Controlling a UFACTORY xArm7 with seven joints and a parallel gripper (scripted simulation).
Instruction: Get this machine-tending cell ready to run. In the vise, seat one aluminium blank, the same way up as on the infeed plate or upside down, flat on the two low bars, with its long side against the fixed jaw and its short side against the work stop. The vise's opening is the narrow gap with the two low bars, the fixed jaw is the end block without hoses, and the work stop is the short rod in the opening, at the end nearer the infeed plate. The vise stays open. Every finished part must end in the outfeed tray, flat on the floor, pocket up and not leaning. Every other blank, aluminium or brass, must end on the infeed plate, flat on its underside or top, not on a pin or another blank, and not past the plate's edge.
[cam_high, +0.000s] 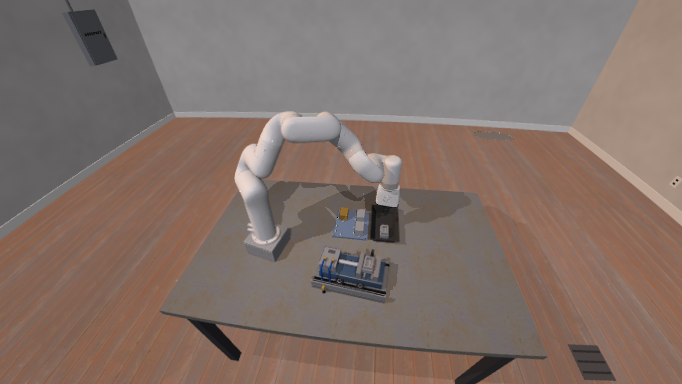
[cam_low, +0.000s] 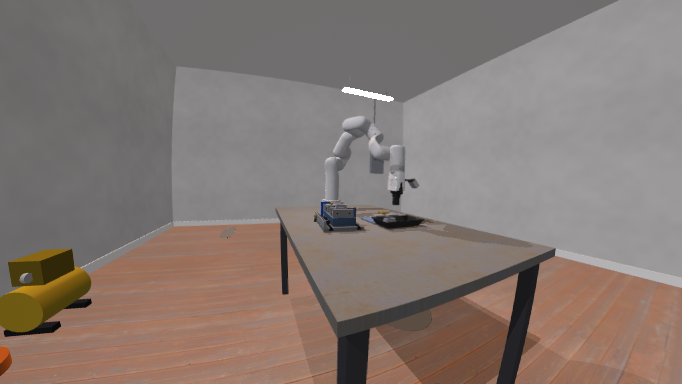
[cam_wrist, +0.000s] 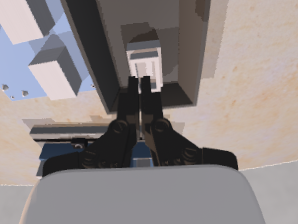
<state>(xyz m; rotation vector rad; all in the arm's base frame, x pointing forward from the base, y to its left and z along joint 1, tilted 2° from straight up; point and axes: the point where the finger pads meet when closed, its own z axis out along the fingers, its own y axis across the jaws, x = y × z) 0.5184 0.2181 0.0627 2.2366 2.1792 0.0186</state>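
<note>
Now: hand 120 mm past the white piston rod, 280 mm to the left of it and 60 mm above it. From my hand the other things lie so: brass blank: 210 mm behind, 40 mm to the left, 110 mm below; vise: 100 mm behind, 280 mm to the right, 90 mm below.
</note>
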